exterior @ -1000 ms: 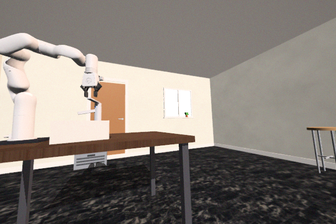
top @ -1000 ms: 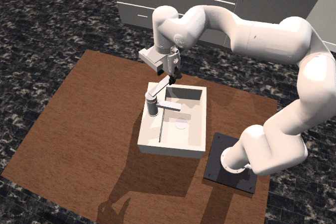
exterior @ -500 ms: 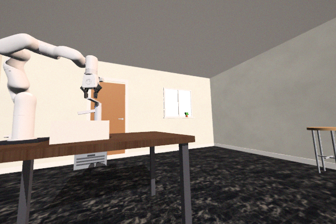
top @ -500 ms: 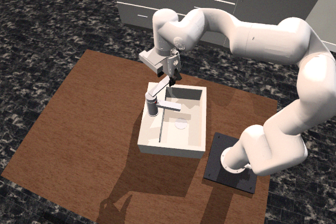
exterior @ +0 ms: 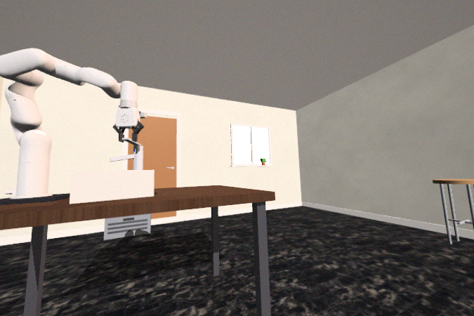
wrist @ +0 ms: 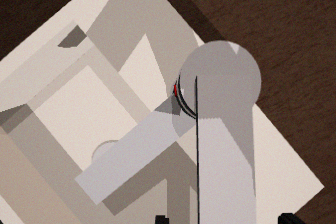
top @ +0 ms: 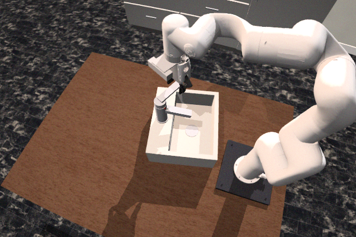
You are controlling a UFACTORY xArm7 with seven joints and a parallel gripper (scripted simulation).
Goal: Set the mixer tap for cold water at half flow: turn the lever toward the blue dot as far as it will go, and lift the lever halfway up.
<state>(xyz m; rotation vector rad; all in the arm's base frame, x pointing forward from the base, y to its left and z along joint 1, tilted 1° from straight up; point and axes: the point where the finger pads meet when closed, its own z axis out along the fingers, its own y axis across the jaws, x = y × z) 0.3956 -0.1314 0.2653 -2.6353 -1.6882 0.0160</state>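
The lever lies 10 mm ahead of my hand, 30 mm to the left of it and 10 mm below it. The rest, counted from my hand: white sink 80 mm behind, 50 mm to the left, 250 mm below; then mixer tap 20 mm ahead, 50 mm to the left, 60 mm below.
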